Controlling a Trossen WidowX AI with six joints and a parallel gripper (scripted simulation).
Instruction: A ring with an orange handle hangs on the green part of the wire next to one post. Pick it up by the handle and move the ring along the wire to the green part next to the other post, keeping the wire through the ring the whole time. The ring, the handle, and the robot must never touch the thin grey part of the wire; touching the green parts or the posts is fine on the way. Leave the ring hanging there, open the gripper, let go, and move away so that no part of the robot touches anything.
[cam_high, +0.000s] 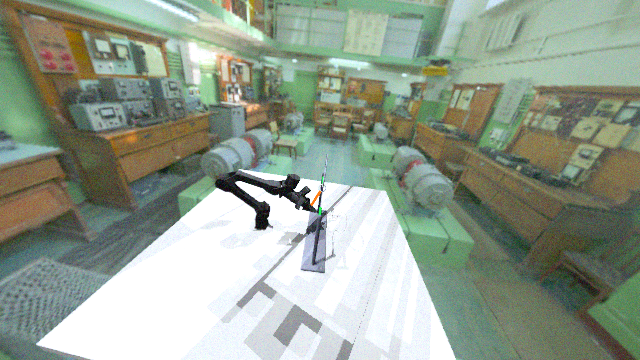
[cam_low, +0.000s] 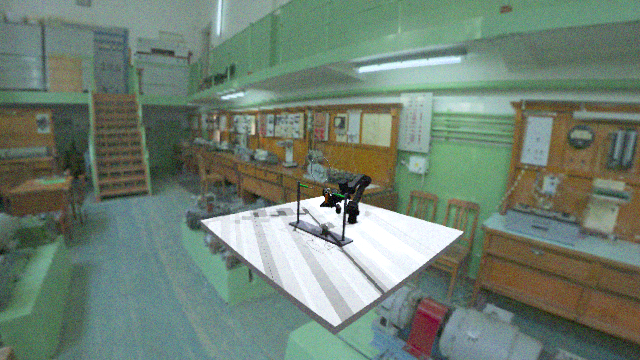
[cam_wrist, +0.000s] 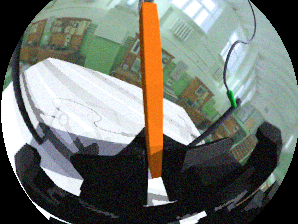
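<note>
Right now my gripper tip is 1 cm past the ring with orange handle, 5 cm to the right of it and 8 cm below it.
</note>
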